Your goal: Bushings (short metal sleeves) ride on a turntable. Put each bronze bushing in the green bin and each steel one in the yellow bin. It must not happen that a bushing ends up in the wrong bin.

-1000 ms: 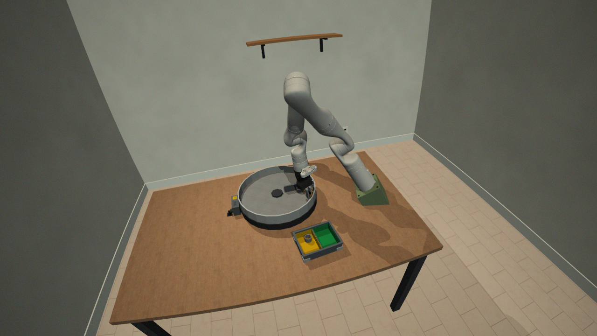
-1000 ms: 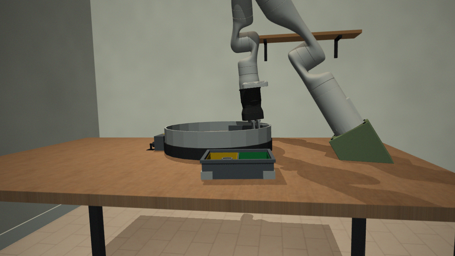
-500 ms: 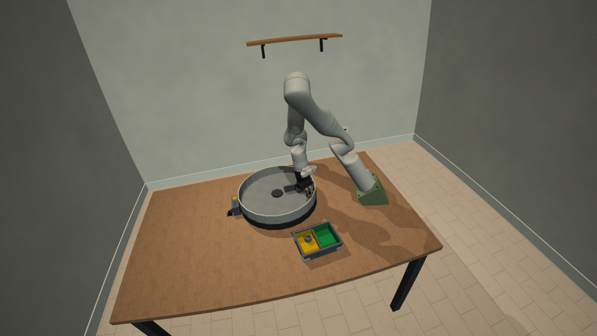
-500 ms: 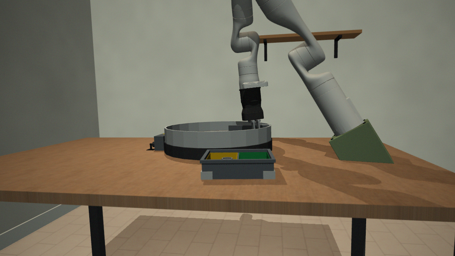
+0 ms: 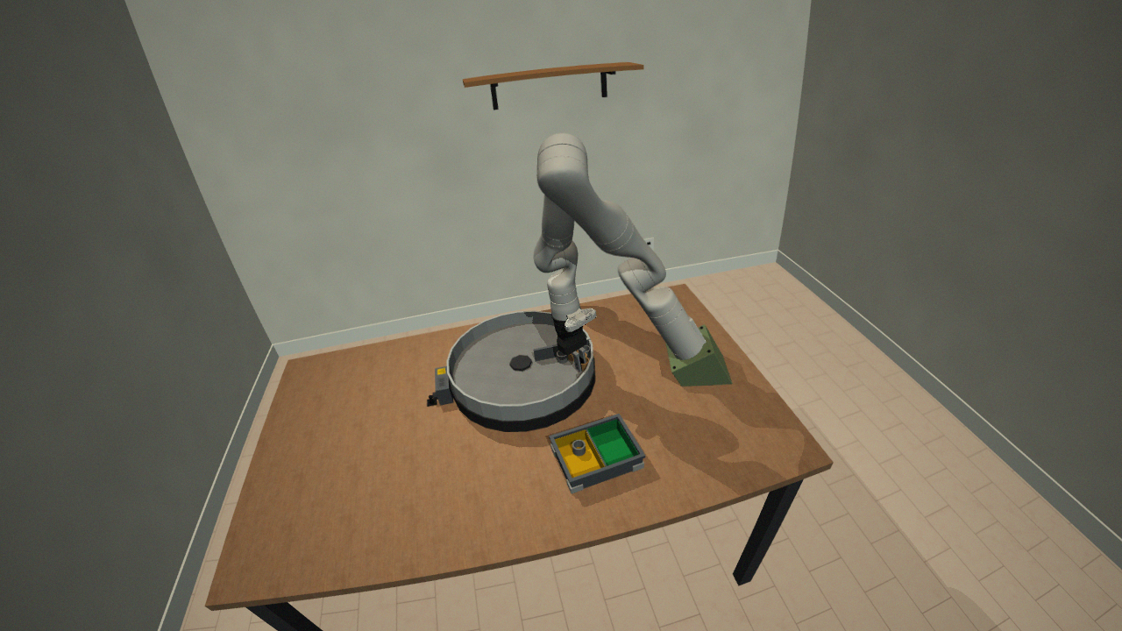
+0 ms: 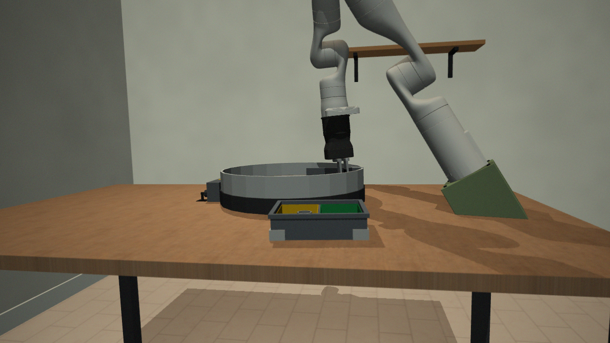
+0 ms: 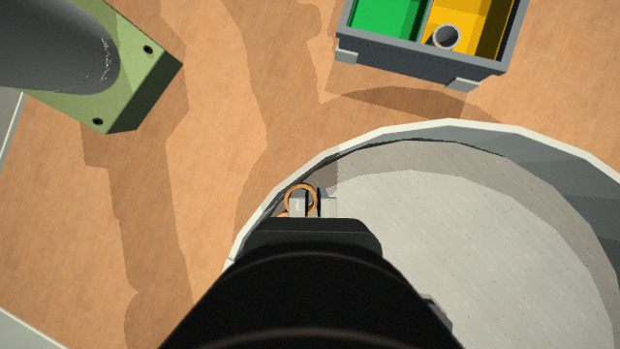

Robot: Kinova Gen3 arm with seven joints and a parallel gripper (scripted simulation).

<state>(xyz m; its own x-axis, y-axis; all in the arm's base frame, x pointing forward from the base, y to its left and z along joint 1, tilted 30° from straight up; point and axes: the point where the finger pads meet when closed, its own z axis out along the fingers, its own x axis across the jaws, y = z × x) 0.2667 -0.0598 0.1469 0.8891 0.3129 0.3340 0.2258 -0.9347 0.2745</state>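
Right now the bin is 260 mm to the left of my hand, 70 mm ahead of it and 60 mm below it. Also, from my hand: grey turntable: 140 mm ahead, 110 mm to the right, 30 mm below.
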